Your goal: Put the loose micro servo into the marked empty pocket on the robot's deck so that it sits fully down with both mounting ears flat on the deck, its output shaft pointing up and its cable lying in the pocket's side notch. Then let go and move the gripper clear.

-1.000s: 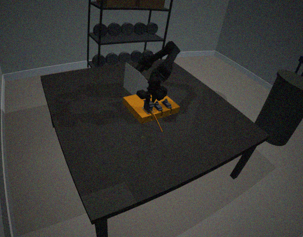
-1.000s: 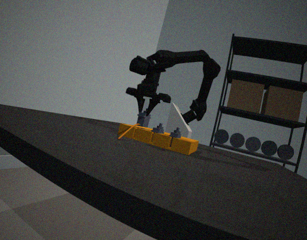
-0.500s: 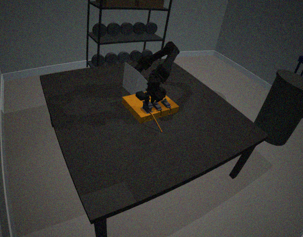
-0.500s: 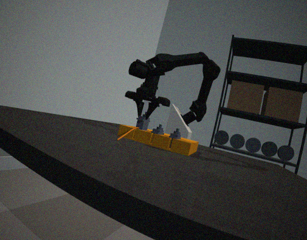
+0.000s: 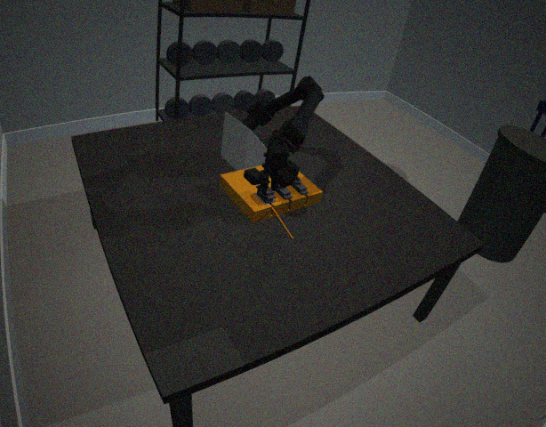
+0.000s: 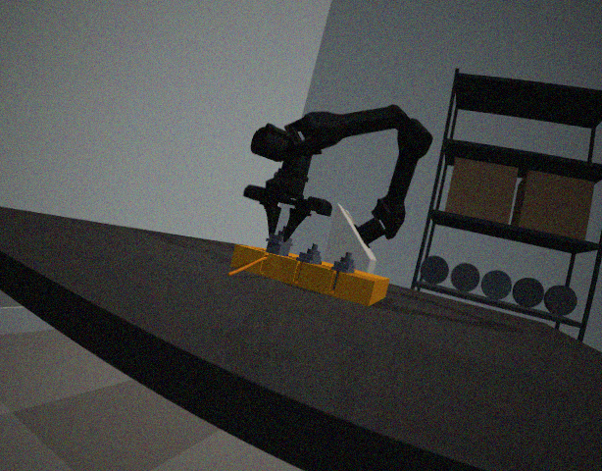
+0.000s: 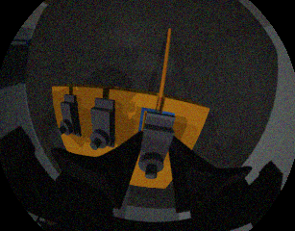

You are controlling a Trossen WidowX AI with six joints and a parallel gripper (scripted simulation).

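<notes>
Now: gripper tip 13 cm past the orange deck, 6 cm to the right of it and 5 cm above it.
</notes>
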